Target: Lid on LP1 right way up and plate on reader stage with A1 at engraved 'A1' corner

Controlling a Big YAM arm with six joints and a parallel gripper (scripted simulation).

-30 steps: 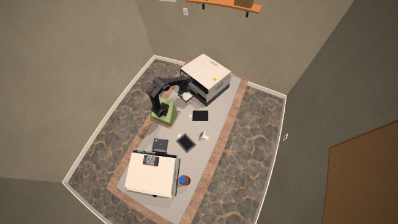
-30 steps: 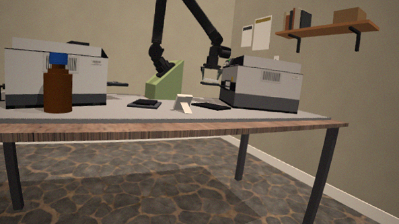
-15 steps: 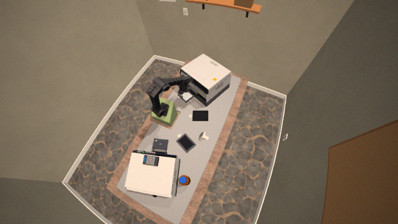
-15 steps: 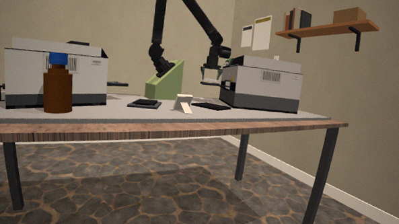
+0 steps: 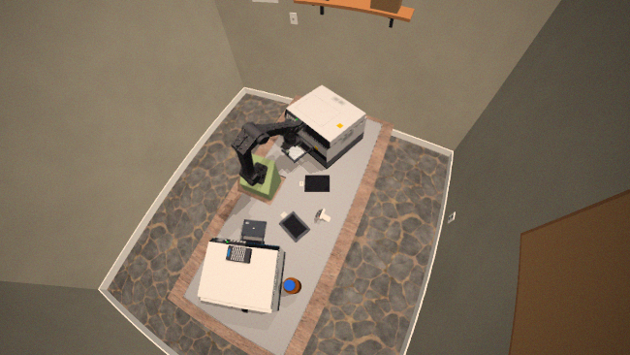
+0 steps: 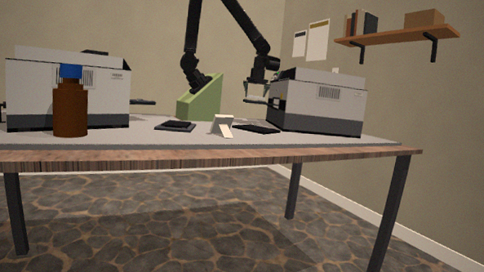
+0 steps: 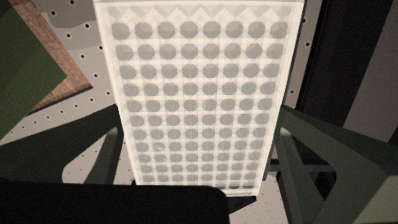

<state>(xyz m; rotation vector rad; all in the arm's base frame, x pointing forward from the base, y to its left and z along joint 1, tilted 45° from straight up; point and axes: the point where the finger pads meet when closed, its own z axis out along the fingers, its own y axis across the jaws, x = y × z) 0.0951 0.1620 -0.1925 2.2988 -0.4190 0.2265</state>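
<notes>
Now: hand right at the lidded white well plate. From my hand the other things lie so: black pad 22 cm ahead, 10 cm to the right, 13 cm below; then dark lid 22 cm ahead, 42 cm to the right, 12 cm below; then grey pad 22 cm ahead, 42 cm to the right, 13 cm below.
</notes>
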